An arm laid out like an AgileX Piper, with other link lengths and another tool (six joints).
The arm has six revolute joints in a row. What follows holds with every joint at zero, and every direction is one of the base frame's. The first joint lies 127.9 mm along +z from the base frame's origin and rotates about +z. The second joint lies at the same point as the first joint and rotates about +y. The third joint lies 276.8 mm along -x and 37.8 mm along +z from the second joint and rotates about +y. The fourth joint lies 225.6 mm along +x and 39.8 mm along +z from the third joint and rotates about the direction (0.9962, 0, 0.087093). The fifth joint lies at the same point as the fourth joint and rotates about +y. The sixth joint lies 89.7 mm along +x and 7.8 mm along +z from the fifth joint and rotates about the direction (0.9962, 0, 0.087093). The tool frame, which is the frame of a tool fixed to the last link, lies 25 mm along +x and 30 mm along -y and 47.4 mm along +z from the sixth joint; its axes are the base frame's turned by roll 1.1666, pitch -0.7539 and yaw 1.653 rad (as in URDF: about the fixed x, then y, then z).
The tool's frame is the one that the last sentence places.
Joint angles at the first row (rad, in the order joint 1, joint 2, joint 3, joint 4, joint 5, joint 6):
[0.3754, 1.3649, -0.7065, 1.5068, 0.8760, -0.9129]
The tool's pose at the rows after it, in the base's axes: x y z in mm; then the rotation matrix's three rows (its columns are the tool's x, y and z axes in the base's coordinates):
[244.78 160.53 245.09], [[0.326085 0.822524 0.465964], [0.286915 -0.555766 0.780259], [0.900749 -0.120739 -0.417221]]
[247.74 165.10 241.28], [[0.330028 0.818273 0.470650], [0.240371 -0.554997 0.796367], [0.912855 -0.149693 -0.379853]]
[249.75 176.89 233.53], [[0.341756 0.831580 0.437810], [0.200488 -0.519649 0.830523], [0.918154 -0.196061 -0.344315]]
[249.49 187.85 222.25], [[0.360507 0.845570 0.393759], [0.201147 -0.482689 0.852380], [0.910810 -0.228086 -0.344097]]
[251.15 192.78 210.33], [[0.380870 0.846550 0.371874], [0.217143 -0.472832 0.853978], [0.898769 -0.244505 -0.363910]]
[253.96 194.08 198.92], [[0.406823 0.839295 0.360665], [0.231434 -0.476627 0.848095], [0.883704 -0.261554 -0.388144]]
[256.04 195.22 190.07], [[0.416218 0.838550 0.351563], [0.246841 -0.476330 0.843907], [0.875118 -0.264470 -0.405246]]
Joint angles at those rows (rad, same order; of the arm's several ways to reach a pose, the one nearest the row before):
[0.3812, 1.3671, -0.6730, 1.5779, 0.8624, -0.9932]
[0.3910, 1.3977, -0.6593, 1.6754, 0.8792, -1.0712]
[0.4136, 1.4555, -0.6554, 1.7605, 0.9319, -1.1442]
[0.4379, 1.5101, -0.6554, 1.7882, 0.9673, -1.1779]
[0.4485, 1.5545, -0.6554, 1.7957, 0.9742, -1.1959]
[0.4485, 1.5923, -0.6554, 1.7976, 0.9742, -1.2016]
[0.4485, 1.6231, -0.6554, 1.7976, 0.9742, -1.2182]

